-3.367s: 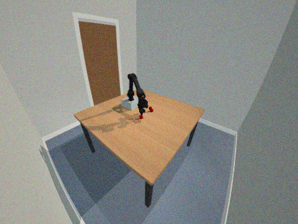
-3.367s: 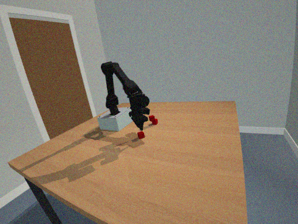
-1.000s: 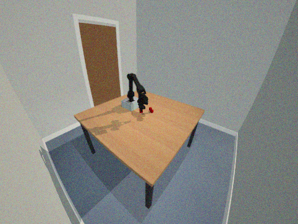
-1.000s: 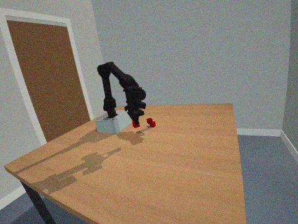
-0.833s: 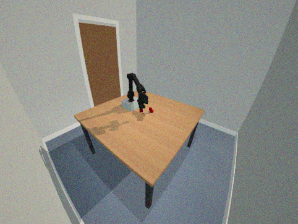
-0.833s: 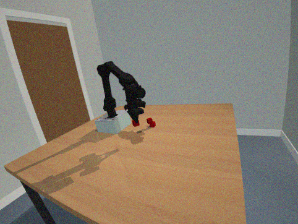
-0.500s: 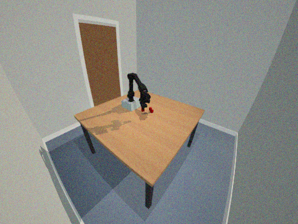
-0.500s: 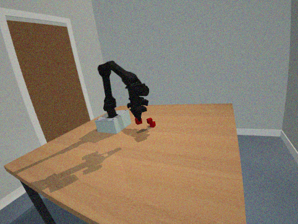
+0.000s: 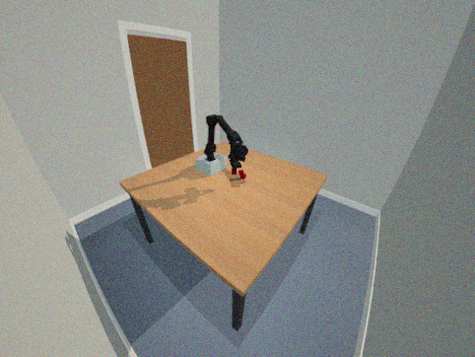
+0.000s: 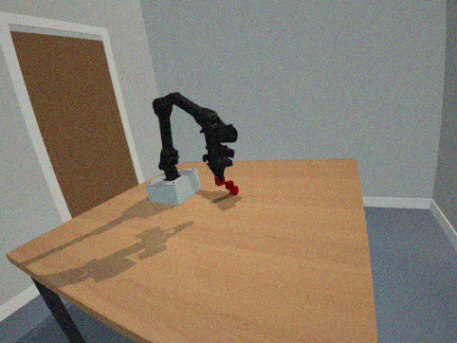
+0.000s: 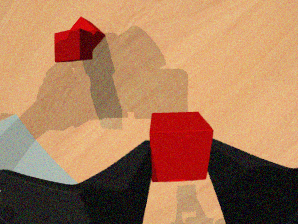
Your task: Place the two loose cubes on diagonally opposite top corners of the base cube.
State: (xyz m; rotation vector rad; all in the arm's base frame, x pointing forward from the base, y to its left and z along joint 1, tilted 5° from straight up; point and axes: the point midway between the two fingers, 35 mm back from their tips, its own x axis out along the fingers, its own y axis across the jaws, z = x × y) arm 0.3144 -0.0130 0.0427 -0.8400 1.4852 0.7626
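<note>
Right now my gripper tip is 50 mm past the red cube, 120 mm to the right of it and 80 mm above it.
</note>
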